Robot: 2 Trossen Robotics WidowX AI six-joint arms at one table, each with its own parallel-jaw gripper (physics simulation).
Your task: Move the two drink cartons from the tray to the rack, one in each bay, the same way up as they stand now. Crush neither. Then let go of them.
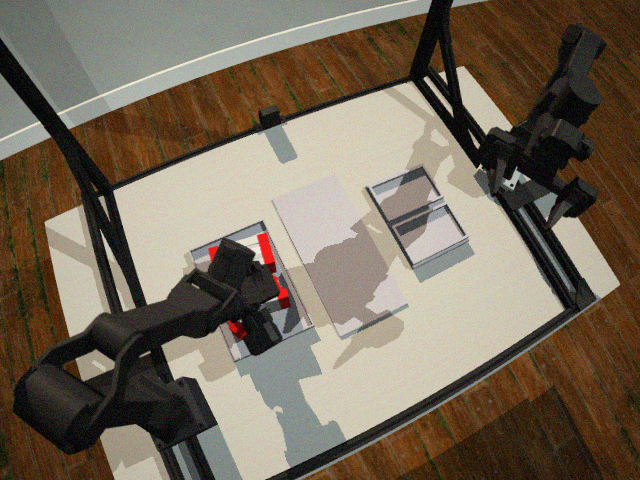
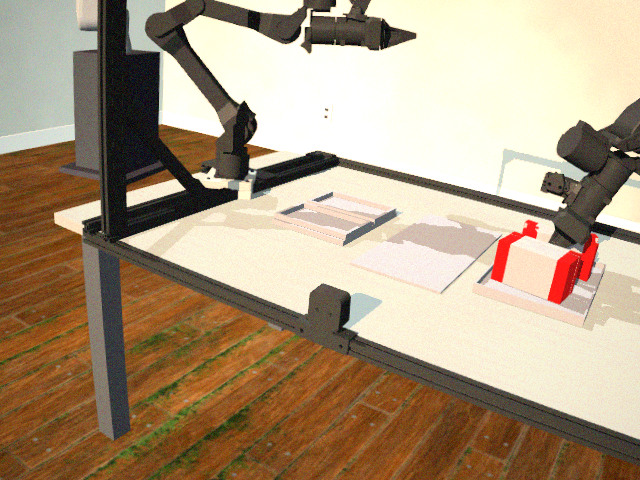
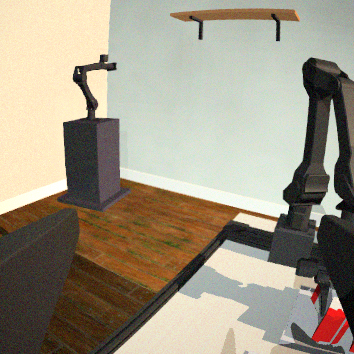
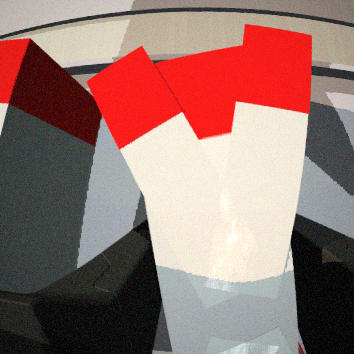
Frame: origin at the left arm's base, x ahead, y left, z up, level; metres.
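Seen in the pictures: left gripper, fingertip midpoint: (image 1: 520, 212) (image 2: 413, 34) (image 3: 203, 225); right gripper, fingertip midpoint: (image 4: 218, 222); left arm's base at its link origin: (image 2: 230, 175); right arm's base at its link origin: (image 1: 170, 413) (image 3: 296, 223).
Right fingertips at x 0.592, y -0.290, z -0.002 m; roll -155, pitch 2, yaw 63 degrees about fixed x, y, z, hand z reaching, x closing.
Offsets run from my right fingertips to a thing's top centre. "*": to the spot under its first point.
Two white drink cartons with red tops stand upright in the grey tray (image 1: 303, 310) (image 2: 509, 296) at the left of the table. My right gripper (image 1: 263, 333) (image 4: 218, 222) is down in the tray, part-open, with one finger on each side of the near carton {dx +0.019, dy -0.003, dz +0.044 m} (image 4: 218, 182) (image 1: 283, 295). That carton's faces look creased inward. The other carton {dx -0.046, dy -0.082, dz +0.040 m} (image 4: 46, 158) (image 1: 267, 248) (image 2: 530, 267) stands beside it. The two-bay rack {dx -0.362, dy +0.166, dz -0.014 m} (image 1: 415, 213) (image 2: 328, 233) is empty. My left gripper (image 1: 525, 195) (image 2: 399, 34) (image 3: 203, 225) is open and empty, high at the table's right edge.
A flat pale panel (image 1: 318, 210) (image 2: 423, 257) lies between the tray and the rack. A black frame with corner posts (image 1: 432, 33) runs around the table. A small dark block {* dx -0.372, dy -0.248, dz +0.015 m} (image 1: 270, 115) (image 2: 328, 307) sits on the far edge rail.
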